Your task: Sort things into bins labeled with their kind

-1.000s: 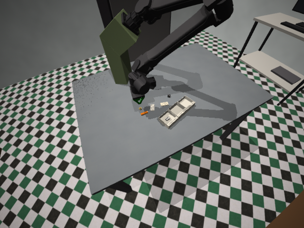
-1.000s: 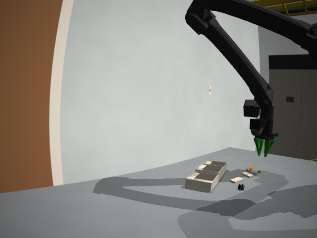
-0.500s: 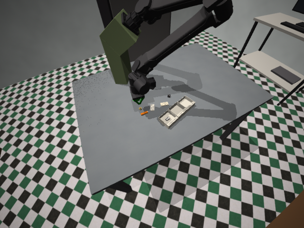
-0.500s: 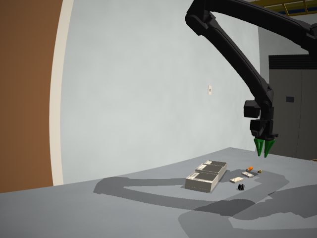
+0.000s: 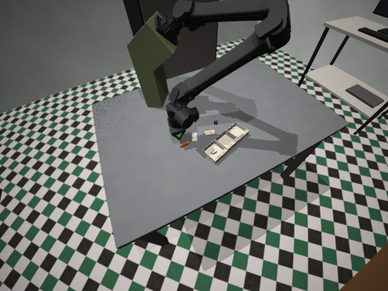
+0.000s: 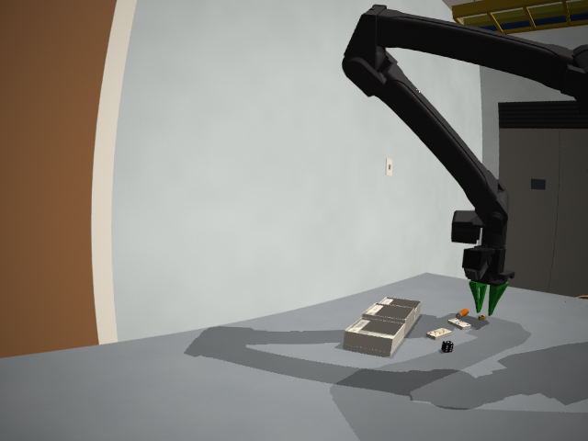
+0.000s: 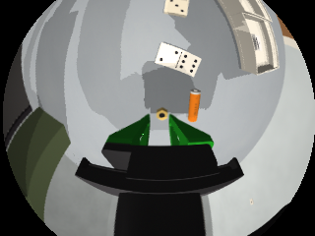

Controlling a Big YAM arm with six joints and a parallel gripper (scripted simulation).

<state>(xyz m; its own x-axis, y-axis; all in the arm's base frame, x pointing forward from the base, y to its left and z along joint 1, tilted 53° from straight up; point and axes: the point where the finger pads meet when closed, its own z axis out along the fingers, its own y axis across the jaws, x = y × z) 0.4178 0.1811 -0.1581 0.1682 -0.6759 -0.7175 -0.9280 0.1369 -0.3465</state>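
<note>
My gripper is now 20 mm above the brass nut. Round my hand: three joined white bins 230 mm to the left, 70 mm ahead; orange battery 50 mm ahead, 20 mm to the left, 20 mm below; black die 210 mm to the left, 70 mm behind, 10 mm below.
</note>
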